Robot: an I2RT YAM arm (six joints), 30 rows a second.
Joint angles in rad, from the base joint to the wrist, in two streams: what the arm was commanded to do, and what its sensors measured. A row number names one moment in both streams.
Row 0, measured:
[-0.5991 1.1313 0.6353 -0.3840 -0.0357 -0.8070]
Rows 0 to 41, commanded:
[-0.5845 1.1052 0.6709 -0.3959 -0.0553 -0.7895]
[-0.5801 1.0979 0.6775 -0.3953 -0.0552 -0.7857]
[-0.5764 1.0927 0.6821 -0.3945 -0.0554 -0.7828]
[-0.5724 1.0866 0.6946 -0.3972 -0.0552 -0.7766]
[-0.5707 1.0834 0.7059 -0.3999 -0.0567 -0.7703]
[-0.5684 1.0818 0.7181 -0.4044 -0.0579 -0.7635]
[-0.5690 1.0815 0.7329 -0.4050 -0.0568 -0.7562]
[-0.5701 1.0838 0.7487 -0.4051 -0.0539 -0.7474]
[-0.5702 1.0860 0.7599 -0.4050 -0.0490 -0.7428]
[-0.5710 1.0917 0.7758 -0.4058 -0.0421 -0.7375]
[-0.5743 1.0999 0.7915 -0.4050 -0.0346 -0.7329]
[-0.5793 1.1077 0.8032 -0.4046 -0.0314 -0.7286]
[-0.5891 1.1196 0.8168 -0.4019 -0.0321 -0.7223]
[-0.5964 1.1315 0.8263 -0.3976 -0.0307 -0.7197]
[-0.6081 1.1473 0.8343 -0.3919 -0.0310 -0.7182]
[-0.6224 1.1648 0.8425 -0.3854 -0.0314 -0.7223]
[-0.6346 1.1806 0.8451 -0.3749 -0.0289 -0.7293]
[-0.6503 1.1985 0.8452 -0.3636 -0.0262 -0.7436]
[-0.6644 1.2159 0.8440 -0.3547 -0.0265 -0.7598]
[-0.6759 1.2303 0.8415 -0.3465 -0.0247 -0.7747]
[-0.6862 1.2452 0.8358 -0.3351 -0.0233 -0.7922]
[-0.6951 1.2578 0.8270 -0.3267 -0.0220 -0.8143]
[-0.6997 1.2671 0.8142 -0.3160 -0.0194 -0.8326]
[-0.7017 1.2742 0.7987 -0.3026 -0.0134 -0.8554]
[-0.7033 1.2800 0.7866 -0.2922 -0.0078 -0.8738]
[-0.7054 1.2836 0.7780 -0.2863 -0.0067 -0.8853]
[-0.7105 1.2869 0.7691 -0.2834 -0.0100 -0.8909]
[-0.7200 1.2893 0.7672 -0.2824 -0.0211 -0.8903]
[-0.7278 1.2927 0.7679 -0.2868 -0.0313 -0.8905]
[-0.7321 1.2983 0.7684 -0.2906 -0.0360 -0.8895]
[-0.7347 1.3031 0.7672 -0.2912 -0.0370 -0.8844]
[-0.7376 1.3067 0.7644 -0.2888 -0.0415 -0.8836]
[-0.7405 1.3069 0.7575 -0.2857 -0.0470 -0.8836]
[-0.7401 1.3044 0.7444 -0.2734 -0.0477 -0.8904]
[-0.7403 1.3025 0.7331 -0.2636 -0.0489 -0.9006]
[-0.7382 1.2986 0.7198 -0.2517 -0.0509 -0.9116]
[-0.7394 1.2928 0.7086 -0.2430 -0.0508 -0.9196]
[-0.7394 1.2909 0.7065 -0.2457 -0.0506 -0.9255]
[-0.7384 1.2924 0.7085 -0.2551 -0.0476 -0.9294]
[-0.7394 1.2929 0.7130 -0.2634 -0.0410 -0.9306]
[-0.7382 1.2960 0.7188 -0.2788 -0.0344 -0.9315]
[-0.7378 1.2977 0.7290 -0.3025 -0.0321 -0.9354]
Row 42, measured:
[-0.7353 1.3025 0.7116 -0.2844 -0.0307 -0.9138]
